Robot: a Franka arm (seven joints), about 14 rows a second.
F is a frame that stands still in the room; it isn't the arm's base.
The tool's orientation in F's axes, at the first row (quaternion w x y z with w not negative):
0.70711, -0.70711, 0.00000, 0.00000
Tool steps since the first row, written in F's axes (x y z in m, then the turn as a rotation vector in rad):
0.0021, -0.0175, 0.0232, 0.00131, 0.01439, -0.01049
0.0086, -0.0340, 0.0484, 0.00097, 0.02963, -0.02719
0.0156, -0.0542, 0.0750, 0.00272, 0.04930, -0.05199
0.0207, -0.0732, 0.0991, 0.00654, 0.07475, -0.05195
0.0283, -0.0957, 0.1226, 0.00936, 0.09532, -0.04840
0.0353, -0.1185, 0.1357, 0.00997, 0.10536, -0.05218
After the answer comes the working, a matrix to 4 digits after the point.
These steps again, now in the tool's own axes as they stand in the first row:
0.0021, -0.0232, -0.0175, 0.00131, 0.01049, 0.01439
0.0086, -0.0484, -0.0340, 0.00097, 0.02719, 0.02963
0.0156, -0.0750, -0.0542, 0.00272, 0.05199, 0.04930
0.0207, -0.0991, -0.0732, 0.00654, 0.05195, 0.07475
0.0283, -0.1226, -0.0957, 0.00936, 0.04840, 0.09532
0.0353, -0.1357, -0.1185, 0.00997, 0.05218, 0.10536

The tool's axes in the first row as the columns of a matrix, in F's axes (rounded; the answer above uses it unrounded):
1.0000, 0.0000, 0.0000
0.0000, 0.0000, 1.0000
0.0000, -1.0000, 0.0000

